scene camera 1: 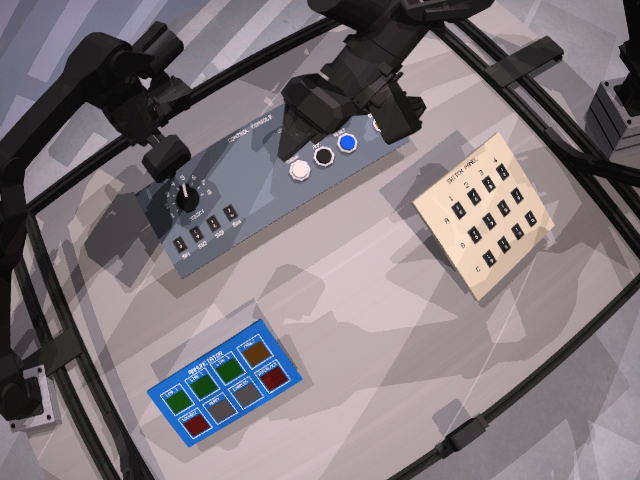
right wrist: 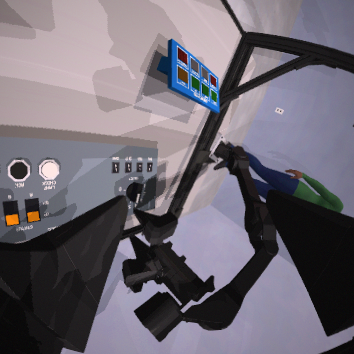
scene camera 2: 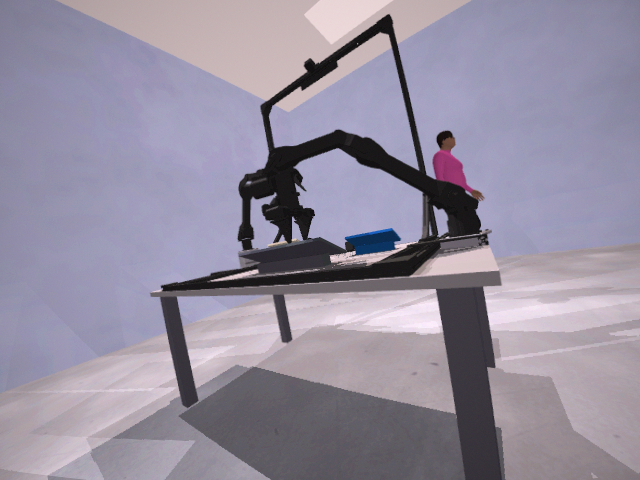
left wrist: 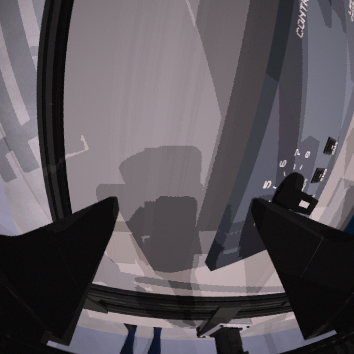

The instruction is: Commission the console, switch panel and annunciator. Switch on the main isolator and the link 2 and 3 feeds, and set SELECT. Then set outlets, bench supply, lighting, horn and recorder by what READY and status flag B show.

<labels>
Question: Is my right gripper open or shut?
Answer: Open.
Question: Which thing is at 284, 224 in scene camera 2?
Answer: My left gripper.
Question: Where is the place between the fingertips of my left gripper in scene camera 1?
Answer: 158, 160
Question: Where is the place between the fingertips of my left gripper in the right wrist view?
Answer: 132, 222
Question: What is my right gripper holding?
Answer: Nothing.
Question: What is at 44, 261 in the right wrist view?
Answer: My right gripper.
</labels>
